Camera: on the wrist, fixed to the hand. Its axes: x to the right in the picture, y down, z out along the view.
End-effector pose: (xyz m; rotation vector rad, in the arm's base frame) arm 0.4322 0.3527 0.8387 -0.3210 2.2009 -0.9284
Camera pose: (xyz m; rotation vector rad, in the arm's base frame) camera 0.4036 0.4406 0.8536 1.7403 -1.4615 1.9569
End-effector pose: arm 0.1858 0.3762 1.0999 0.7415 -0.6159 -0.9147
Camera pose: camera 0.2506 0.4433 1.0911 1.6848 0.1487 -2.0811
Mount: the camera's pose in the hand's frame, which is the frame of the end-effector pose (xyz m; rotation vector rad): -0.0286 0.0507 -0.0734 0.3667 0.2395 -1.5433
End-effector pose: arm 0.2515 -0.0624 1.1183 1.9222 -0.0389 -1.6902
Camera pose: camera 0.3305 -0.0648 1.1685 -1.6157 -1.0704 1.4432
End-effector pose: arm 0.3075 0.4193 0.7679 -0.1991 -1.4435 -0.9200
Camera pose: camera 0.3994 0.4183 0.7496 1.4368 -1.3557 -1.7296
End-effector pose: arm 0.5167 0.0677 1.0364 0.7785 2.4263 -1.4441
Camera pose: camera 0.5742 0.1409 1.0472 0.8001 -1.7384 1.3203
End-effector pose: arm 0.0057 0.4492 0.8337 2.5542 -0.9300 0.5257
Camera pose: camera -0.0644 0.4619 0.8946 2.5043 1.2911 0.4410
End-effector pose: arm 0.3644 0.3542 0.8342 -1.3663 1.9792 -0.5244
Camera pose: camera 0.2850 0.3963 0.8607 -2.4025 0.4970 -1.6310
